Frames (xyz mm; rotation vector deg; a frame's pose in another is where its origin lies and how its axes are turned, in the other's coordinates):
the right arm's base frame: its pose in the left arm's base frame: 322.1 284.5 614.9 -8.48 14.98 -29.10
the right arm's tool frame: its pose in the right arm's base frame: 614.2 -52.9 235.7 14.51 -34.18 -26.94
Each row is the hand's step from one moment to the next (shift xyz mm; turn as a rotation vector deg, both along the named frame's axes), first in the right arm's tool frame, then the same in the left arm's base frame.
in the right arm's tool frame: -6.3 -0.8 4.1 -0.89 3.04 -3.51
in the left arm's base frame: -5.2 5.4 1.1 3.05 1.54 -3.27
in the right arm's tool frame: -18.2 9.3 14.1 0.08 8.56 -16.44
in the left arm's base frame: -6.5 23.1 6.3 12.01 0.59 -14.11
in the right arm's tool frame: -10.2 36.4 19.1 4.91 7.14 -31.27
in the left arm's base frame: 17.6 34.7 16.7 18.05 -7.95 -25.77
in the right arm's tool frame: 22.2 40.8 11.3 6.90 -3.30 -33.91
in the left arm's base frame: 40.4 10.9 23.1 11.62 -16.43 -28.35
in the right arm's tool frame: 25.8 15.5 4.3 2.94 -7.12 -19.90
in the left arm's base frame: 24.4 -8.9 15.8 2.12 -11.92 -17.57
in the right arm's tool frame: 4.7 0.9 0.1 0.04 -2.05 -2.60
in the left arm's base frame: 3.1 -3.0 2.1 -0.79 -1.97 -2.54
